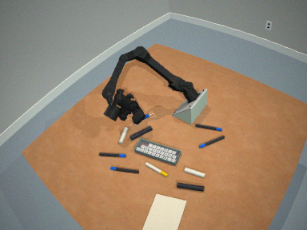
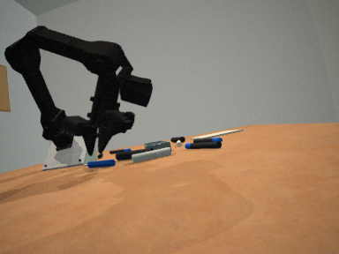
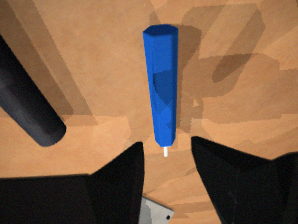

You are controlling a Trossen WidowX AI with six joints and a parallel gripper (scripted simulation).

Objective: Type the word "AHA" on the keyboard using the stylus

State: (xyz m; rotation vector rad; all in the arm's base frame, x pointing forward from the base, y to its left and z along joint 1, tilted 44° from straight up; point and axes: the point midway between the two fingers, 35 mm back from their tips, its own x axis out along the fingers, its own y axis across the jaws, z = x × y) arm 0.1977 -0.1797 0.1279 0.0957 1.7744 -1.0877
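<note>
Now: the stylus 30 mm below my gripper tip, 20 mm behind it and 10 mm to the left of it. From my gripper tip the other things lie so: cream sheet (410 mm ahead, 390 mm to the left, 30 mm below).
</note>
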